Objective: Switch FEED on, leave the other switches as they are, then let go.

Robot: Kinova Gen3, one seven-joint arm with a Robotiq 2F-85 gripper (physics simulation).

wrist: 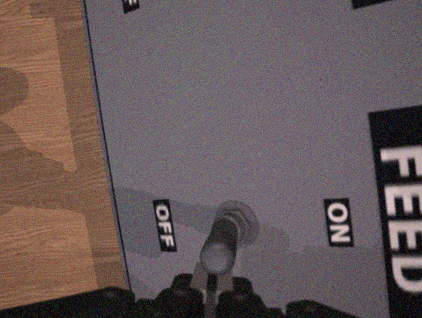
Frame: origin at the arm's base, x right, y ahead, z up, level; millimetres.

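Where they show: gripper, between the fingertips: (pixel 212 288).
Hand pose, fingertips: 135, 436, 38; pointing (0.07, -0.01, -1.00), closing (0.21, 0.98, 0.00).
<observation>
Things, the pixels of their top centre, and the offset from my fingertips, as dx, dy, dz. "spot": a spot on its surface instead. Level surfaces: height alone.
- FEED switch lever, a spot on its surface: (pixel 218 247) spot: -21, +6, +20
- round collar, a spot on its surface: (pixel 249 226) spot: -17, +18, -21
- OFF label, a spot on its surface: (pixel 164 225) spot: -17, -23, -47
- large black FEED label, a spot on its surface: (pixel 380 150) spot: -44, +69, +4
- grey panel, a spot on its surface: (pixel 225 110) spot: -68, +15, -27
- wooden surface, height of its surface: dz -125
The FEED switch lever (pixel 218 247) is a grey rod with a rounded tip, rising from a round collar (pixel 249 226) on the grey panel. It leans toward the OFF label (pixel 164 225), away from the ON label (pixel 338 222). The large black FEED label (pixel 380 150) is at the right. My gripper (pixel 212 288) is shut and empty at the bottom of the wrist view. Its fingertips are right at the rounded tip of the lever, which overlaps them in view. Whether they touch cannot be told.
The grey panel (pixel 225 110) ends at a dark edge on the left, with a wooden surface (pixel 40 240) beyond it. Parts of other labels (pixel 131 5) (pixel 369 3) show at the top edge. Shadows fall across the panel and the wood.
</observation>
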